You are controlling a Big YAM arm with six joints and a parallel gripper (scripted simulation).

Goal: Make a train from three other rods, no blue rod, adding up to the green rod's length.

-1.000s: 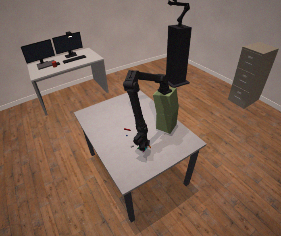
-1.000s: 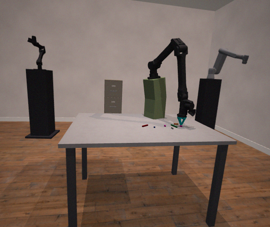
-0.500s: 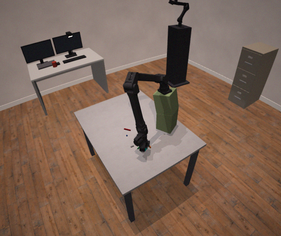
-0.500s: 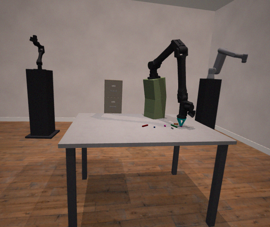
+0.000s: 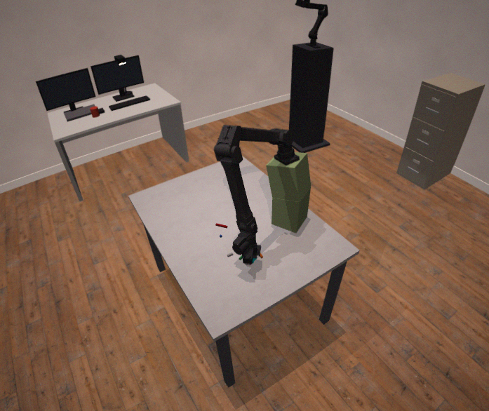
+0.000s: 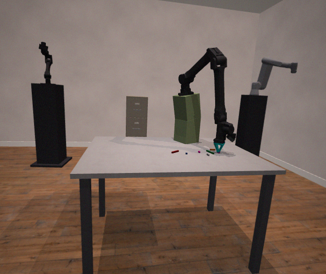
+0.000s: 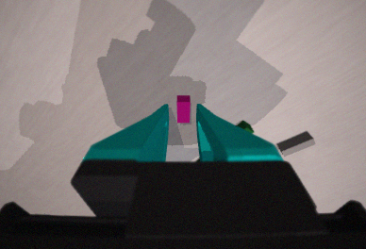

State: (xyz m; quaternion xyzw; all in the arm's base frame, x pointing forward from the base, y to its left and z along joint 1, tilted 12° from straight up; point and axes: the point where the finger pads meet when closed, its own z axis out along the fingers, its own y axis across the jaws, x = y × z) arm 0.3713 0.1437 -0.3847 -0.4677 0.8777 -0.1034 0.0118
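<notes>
The green rod lies 6 cm to the right of my hand and 1 cm below it. Round my hand: orange rod (7 cm behind, 2 cm to the right, 1 cm below); then grey rod (10 cm to the right, 7 cm ahead, 1 cm below); then small blue rod (25 cm to the right, 5 cm ahead, 1 cm below).
</notes>
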